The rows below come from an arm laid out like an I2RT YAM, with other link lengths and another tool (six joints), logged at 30 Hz.
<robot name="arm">
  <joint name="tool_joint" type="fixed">
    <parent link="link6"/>
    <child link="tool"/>
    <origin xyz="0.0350 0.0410 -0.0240" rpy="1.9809 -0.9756 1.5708"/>
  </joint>
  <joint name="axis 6" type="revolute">
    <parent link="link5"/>
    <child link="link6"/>
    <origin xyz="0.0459 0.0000 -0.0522"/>
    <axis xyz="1 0 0"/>
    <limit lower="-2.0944" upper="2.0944"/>
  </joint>
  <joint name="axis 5" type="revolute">
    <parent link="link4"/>
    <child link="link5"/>
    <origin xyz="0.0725 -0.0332 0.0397"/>
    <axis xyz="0 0 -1"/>
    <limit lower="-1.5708" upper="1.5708"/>
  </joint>
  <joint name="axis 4" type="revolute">
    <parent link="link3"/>
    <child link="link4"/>
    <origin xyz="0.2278 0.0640 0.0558"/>
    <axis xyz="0 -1 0"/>
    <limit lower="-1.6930" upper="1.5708"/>
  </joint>
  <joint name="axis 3" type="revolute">
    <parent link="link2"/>
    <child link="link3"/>
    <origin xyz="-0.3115 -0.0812 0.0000"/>
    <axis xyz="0 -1 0"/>
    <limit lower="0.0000" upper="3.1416"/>
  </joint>
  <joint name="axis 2" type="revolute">
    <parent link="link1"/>
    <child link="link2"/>
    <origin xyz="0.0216 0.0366 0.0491"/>
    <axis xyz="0 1 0"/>
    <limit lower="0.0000" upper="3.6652"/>
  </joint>
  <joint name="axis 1" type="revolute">
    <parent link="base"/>
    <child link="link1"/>
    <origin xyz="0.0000 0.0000 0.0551"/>
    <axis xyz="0 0 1"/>
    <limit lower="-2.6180" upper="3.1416"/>
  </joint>
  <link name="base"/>
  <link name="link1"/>
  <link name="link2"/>
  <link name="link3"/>
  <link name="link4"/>
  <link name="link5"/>
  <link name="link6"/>
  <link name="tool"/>
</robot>
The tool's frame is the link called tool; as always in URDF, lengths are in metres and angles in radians.
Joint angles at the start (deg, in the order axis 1, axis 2, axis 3, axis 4, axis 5, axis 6):
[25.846, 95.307, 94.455, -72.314, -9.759, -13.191]
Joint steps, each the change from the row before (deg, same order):
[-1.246, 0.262, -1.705, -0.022, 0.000, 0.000]
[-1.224, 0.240, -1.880, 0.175, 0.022, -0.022]
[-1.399, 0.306, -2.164, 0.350, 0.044, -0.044]
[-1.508, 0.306, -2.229, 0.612, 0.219, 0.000]
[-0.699, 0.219, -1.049, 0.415, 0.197, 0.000]
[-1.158, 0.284, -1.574, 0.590, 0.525, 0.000]
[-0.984, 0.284, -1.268, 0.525, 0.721, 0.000]
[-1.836, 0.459, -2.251, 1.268, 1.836, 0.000]
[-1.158, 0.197, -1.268, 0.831, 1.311, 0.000]
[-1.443, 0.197, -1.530, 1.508, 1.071, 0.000]
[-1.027, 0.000, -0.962, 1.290, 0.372, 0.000]
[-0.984, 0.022, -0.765, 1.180, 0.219, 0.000]
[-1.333, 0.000, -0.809, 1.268, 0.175, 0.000]
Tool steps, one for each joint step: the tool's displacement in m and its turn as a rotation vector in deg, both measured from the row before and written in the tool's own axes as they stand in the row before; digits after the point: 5 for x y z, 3 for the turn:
[-0.00780, 0.00427, 0.00466, 1.060, -0.717, 1.967]
[-0.00783, 0.00444, 0.00522, 1.047, -0.690, 1.912]
[-0.00873, 0.00543, 0.00612, 1.142, -0.715, 2.125]
[-0.00893, 0.00636, 0.00614, 0.890, -0.634, 2.222]
[-0.00395, 0.00362, 0.00318, 0.333, -0.327, 1.038]
[-0.00664, 0.00564, 0.00447, 0.333, -0.589, 1.710]
[-0.00567, 0.00526, 0.00378, 0.082, -0.655, 1.504]
[-0.01053, 0.01042, 0.00662, -0.466, -1.299, 2.739]
[-0.00638, 0.00646, 0.00356, -0.560, -0.778, 1.659]
[-0.00649, 0.00814, 0.00419, -0.705, -0.271, 1.702]
[-0.00367, 0.00540, 0.00207, -0.584, 0.349, 0.941]
[-0.00310, 0.00507, 0.00146, -0.525, 0.467, 0.840]
[-0.00419, 0.00609, 0.00103, -0.578, 0.663, 1.132]

